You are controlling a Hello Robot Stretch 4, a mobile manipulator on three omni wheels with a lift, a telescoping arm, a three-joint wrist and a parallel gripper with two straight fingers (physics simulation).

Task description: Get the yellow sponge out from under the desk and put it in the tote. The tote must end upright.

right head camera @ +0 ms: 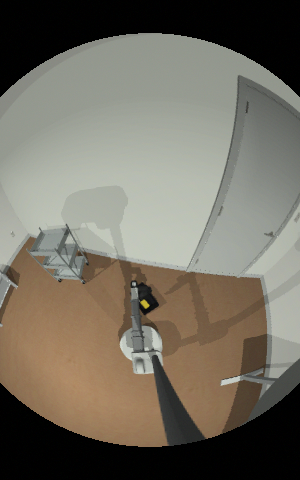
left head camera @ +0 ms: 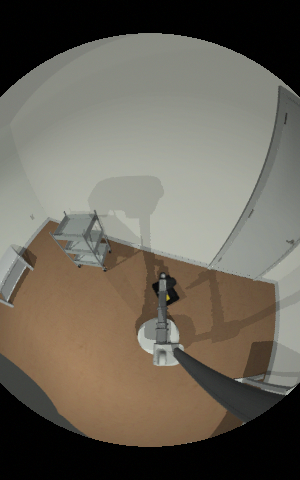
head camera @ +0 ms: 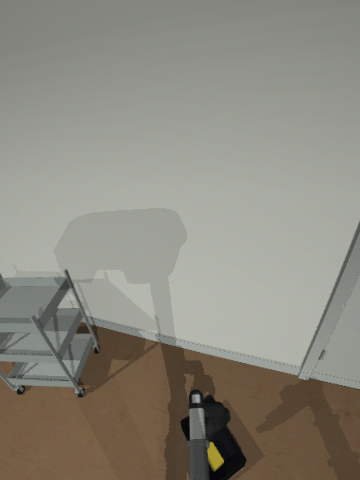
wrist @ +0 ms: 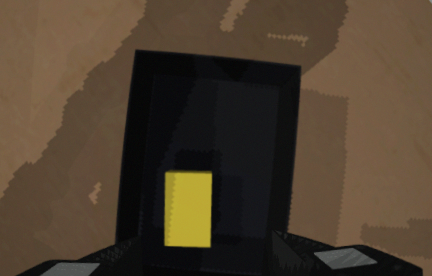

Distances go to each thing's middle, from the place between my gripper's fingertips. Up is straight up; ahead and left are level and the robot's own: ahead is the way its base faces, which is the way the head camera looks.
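There's a yellow sponge (wrist: 187, 193) that's 22 cm below my hand, 3 cm behind it and 1 cm to the left of it. With the black tote (wrist: 238, 118), my gripper is 20 cm above it, 2 cm short of it and 2 cm to the right of it.
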